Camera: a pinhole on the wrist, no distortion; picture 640 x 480 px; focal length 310.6 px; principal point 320.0 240.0 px. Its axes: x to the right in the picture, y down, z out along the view. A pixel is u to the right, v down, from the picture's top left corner.
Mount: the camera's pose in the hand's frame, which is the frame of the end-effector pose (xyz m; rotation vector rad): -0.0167 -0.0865 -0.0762 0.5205 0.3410 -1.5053
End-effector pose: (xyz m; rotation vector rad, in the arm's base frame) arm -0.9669 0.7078 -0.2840 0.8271 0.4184 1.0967
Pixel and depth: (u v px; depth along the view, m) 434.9 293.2 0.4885
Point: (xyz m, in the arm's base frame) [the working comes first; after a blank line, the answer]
In the camera's frame: 0.1807 0.0837 0.4885

-0.4835 0.5315 -0.5000
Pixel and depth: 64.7 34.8 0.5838
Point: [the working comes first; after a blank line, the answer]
In the camera's frame: -0.4799 -0.3857 0.5838

-0.7664 0.0395 0.0861
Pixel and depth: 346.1 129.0 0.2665
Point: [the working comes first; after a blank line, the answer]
In the camera's frame: 0.0224 -0.0952 0.2665

-0.7910 0.4849 -0.4020
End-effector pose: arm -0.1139 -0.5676 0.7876 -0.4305 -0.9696 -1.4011
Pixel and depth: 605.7 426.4 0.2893
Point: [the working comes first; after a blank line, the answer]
In the camera's frame: 0.2661 0.1736 0.2893

-0.5856 -0.6984 0.7923
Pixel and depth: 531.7 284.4 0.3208
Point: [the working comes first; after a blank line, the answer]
In the camera's frame: 0.2187 0.0459 0.3208

-0.5579 -0.5833 0.7178
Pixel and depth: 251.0 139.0 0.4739
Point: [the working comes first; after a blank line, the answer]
In the camera's frame: -0.1053 -0.1541 0.4739

-0.4301 -0.1948 0.7515
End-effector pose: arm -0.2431 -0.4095 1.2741 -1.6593 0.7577 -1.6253
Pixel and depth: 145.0 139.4 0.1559
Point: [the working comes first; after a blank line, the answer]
In the camera's frame: -0.0878 -0.0505 0.1559

-0.1571 -0.2774 1.2976
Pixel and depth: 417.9 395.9 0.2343
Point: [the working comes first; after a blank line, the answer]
In the camera's frame: 0.0739 0.1176 0.2343

-0.1579 -0.3031 1.5423
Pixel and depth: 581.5 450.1 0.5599
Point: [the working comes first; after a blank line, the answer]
In the camera's frame: 0.4714 0.3787 0.5599

-0.0769 -0.1872 2.1011
